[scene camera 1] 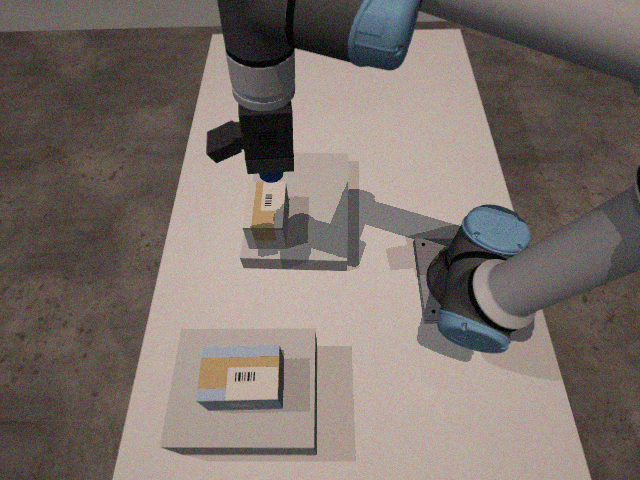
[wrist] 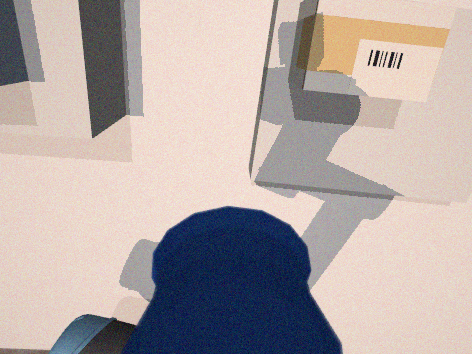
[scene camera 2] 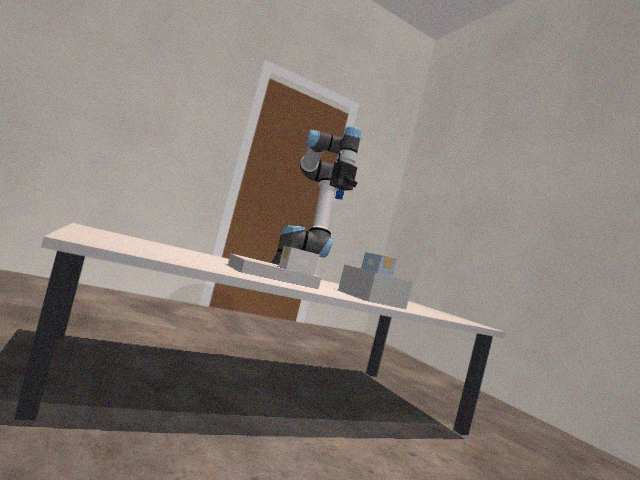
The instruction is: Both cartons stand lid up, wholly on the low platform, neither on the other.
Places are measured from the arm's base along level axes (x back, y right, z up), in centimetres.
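Pixels of known places: hand at its tool point: (scene camera 1: 271, 173) (wrist: 231, 274) (scene camera 2: 338, 198).
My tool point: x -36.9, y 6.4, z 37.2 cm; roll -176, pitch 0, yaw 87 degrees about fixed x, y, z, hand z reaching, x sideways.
Note:
Behind a point stands the place of what it marks.
A white carton (scene camera 1: 264, 217) {x -40.3, y 17.0, z 11.7 cm} (scene camera 2: 302, 259) {x -44.0, y 21.8, z 8.2 cm} (wrist: 340, 45) {x -40.6, y 17.1, z 11.7 cm} with an orange band stands on the low platform (scene camera 1: 325, 175) {x -24.5, y 33.2, z 3.1 cm} (scene camera 2: 273, 272) {x -43.2, y 32.7, z 0.9 cm} (wrist: 430, 150) {x -26.0, y 32.8, z 3.1 cm}, near its left edge in scene camera 1, barcode label facing up. A blue carton (scene camera 1: 240, 374) {x -46.6, y -16.9, z 18.1 cm} (scene camera 2: 378, 263) {x -51.6, y -11.5, z 14.3 cm} with an orange band and a white barcode label on top stands on the taller grey block; part of its dark side (wrist: 10, 50) {x -42.8, y -12.8, z 12.2 cm} shows in the wrist view. The cartons are apart. My suction gripper (scene camera 1: 271, 177) (scene camera 2: 339, 195) (wrist: 230, 250) is open, with nothing on its blue cup, high above the table.
The taller grey block (scene camera 1: 248, 431) {x -47.3, y -24.1, z 10.3 cm} (scene camera 2: 390, 290) {x -59.9, y -13.7, z 4.6 cm} (wrist: 102, 60) {x -41.2, y -7.3, z 5.6 cm} stands on the white table (scene camera 1: 372, 413) {x -25.2, y -23.1, z -1.7 cm} (scene camera 2: 155, 253) {x -34.3, y 74.1, z -1.7 cm}, apart from the low platform. The arm's base (scene camera 1: 421, 279) {x -8.4, y 2.0, z 0.5 cm} is bolted down right of the low platform in scene camera 1. Arm shadows cross the low platform.

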